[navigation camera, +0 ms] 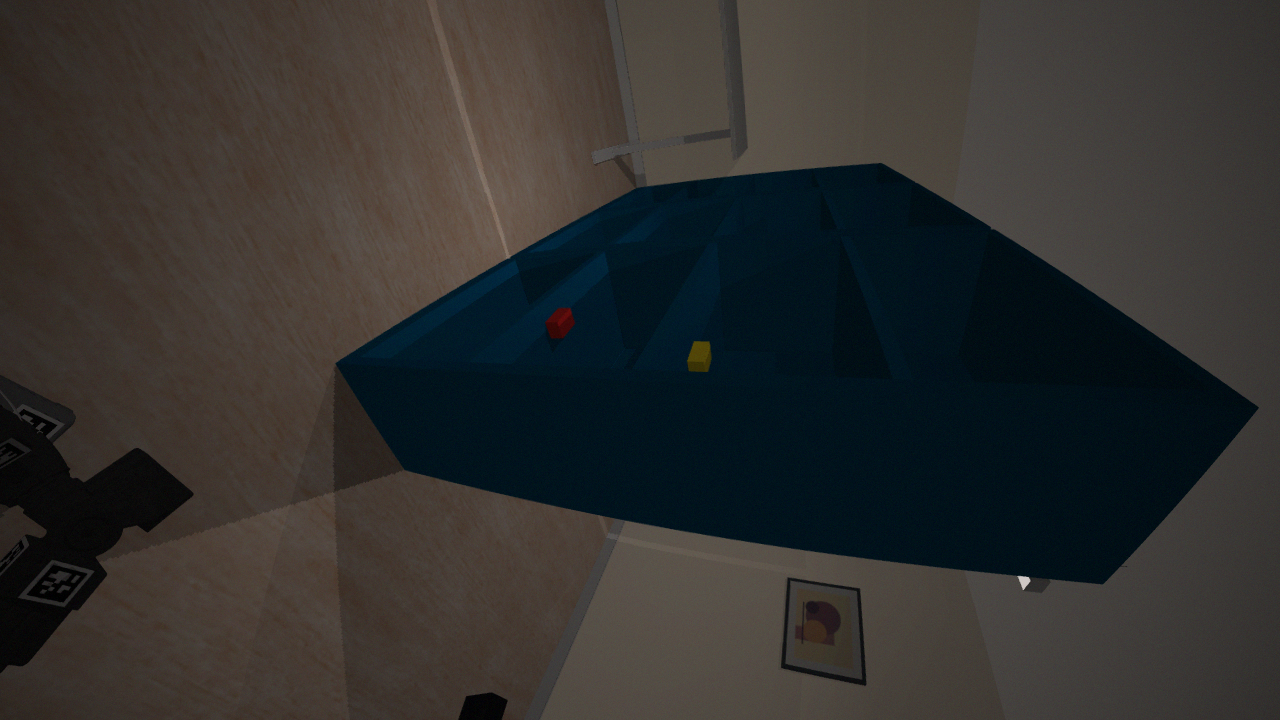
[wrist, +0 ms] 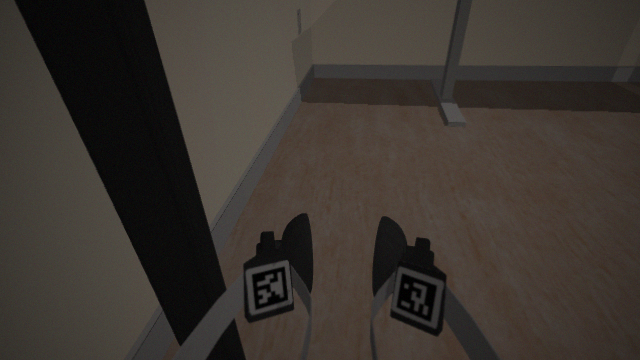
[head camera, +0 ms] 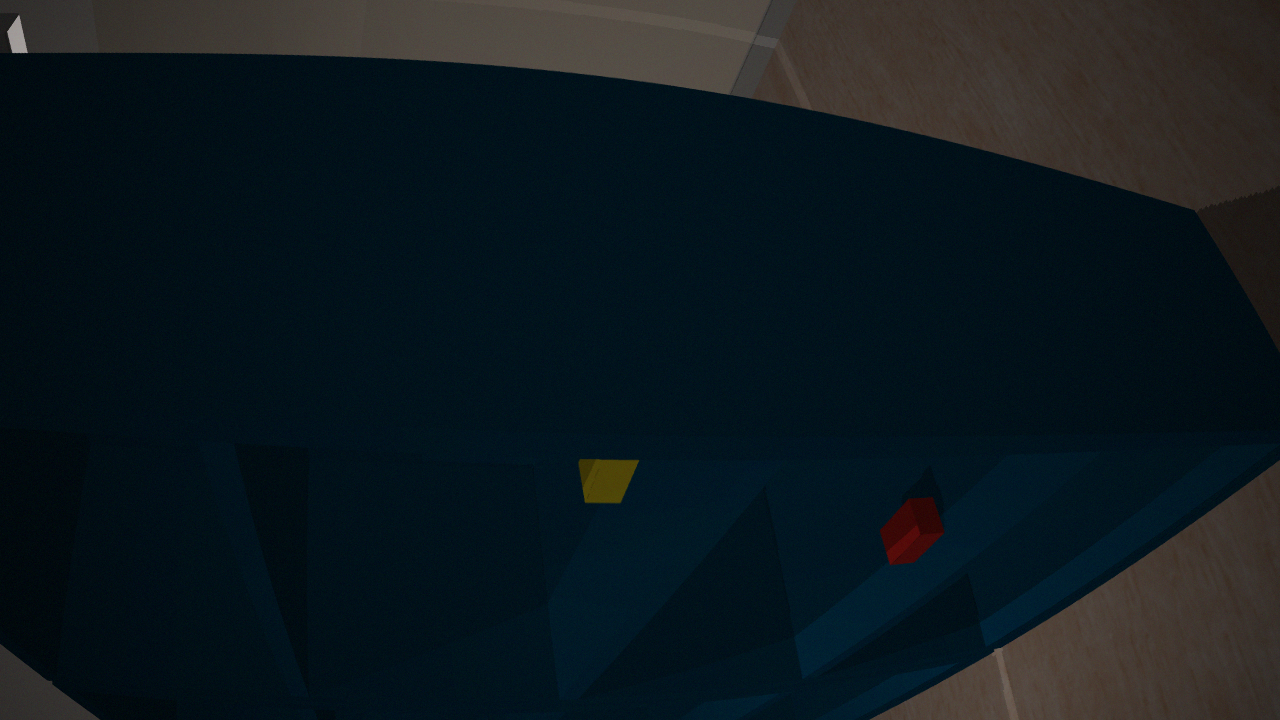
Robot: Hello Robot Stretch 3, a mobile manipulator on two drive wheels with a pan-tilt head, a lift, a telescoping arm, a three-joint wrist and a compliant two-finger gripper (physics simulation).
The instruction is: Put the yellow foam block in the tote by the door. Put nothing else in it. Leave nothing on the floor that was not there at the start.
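Frame: origin at the robot's base, x ahead, y left, z up, level; metres.
Where they show: gripper, fingertip midpoint: (wrist: pixel 343 241).
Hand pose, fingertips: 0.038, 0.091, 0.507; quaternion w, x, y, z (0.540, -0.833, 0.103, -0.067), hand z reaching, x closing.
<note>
Things, the pixels of their top centre, and the offset from my fingertips, as dx, dy, dz. "spot": a spot on its surface instead.
- yellow foam block, top centre: (head camera: pixel 589 461) (navigation camera: pixel 707 360) +0.709, -0.892, +0.529
- red block, top centre: (head camera: pixel 899 532) (navigation camera: pixel 566 322) +0.793, -0.828, +0.072
- grey frame leg, surface spot: (wrist: pixel 453 55) spot: +0.903, +1.443, -0.256
The yellow foam block (head camera: pixel 608 481) (navigation camera: pixel 699 356) sits in an open compartment of a tall dark blue shelf unit (head camera: pixel 537 268) (navigation camera: pixel 671 447), close to its side panel. The head and navigation views lie sideways. A red block (head camera: pixel 911 531) (navigation camera: pixel 560 323) sits in a compartment nearer the floor. My gripper (wrist: pixel 343 241) is open, with floor showing between its fingertips in the wrist view. It is apart from both blocks. I cannot identify the tote by the door in these views.
A black box (navigation camera: pixel 483 705) is cut off at the navigation view's bottom edge. A grey frame leg (wrist: pixel 453 55) stands near the far wall. A black bar (wrist: pixel 125 150) crosses the left of the wrist view beside a wall. A framed picture (navigation camera: pixel 823 631) hangs on a wall.
</note>
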